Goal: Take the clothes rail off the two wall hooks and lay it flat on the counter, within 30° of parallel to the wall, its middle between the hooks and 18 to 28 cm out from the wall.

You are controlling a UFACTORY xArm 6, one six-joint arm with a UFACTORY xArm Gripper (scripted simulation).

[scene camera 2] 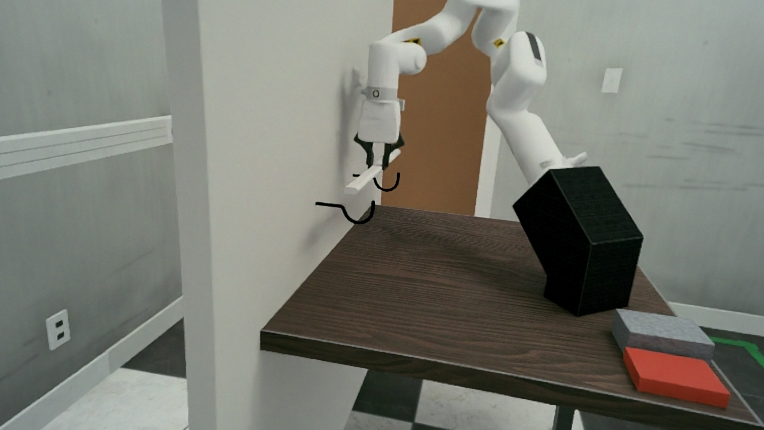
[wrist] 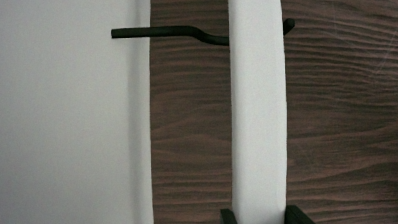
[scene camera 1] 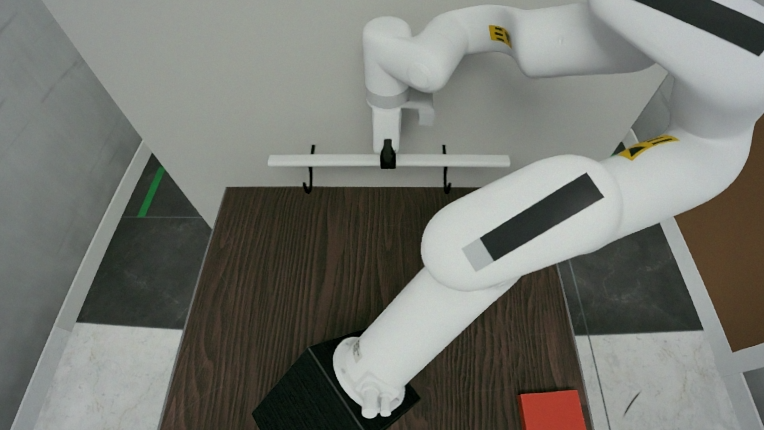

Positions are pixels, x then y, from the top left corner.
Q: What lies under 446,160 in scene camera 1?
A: A clothes rail.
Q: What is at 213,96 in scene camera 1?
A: A white wall.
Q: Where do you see a red block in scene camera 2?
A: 684,378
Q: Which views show the grey block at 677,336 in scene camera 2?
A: Scene camera 2 only.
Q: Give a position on a clothes rail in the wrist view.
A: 258,93
